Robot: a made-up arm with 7 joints.
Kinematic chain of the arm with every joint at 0, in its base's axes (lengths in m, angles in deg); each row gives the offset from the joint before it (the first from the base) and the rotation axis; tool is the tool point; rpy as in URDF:
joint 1: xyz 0 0 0.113 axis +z
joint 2: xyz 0 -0.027 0.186 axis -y
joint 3: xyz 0 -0.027 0.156 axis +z
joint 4: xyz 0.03 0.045 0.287 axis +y
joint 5: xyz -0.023 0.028 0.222 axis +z
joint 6: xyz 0 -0.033 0.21 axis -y
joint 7: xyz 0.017 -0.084 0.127 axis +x
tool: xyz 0 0 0 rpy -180 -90 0
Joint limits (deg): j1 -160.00..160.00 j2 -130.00..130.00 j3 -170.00..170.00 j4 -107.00..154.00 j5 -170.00..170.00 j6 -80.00..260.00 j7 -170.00..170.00
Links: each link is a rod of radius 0.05 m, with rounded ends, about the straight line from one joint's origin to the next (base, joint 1, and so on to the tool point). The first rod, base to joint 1, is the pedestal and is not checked.
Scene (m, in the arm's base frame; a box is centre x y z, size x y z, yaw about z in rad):
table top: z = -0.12
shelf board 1: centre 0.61 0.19 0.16 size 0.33 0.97 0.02 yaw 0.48
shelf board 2: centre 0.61 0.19 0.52 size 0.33 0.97 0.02 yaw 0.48
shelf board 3: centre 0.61 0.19 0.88 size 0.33 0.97 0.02 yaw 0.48
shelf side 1: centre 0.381 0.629 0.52 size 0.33 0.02 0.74 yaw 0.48
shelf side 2: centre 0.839 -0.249 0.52 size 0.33 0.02 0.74 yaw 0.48
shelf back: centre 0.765 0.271 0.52 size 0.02 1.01 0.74 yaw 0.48
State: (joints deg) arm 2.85 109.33 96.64 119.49 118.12 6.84 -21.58
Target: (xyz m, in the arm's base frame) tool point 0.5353 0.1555 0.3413
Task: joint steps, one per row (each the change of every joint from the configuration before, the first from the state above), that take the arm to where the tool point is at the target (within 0.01 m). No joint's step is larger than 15 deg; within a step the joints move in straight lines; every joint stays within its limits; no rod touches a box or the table.
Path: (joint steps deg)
1: -13.00 -4.70 -5.36 -0.79 0.09 -1.39 -1.69
2: -12.99 -4.70 -5.36 -0.80 0.09 -1.39 -1.68
3: -13.00 -4.69 -5.37 -0.79 0.09 -1.40 -1.69
4: -13.00 -4.70 -5.36 -0.80 0.09 -1.39 -1.69
5: -12.07 0.10 -0.85 -2.82 0.20 1.27 1.69
6: -12.08 0.11 -0.85 -2.82 0.19 1.26 1.69
7: -12.07 0.10 -0.85 -2.82 0.19 1.27 1.68
8: -12.08 0.11 -0.85 -2.82 0.19 1.27 1.69

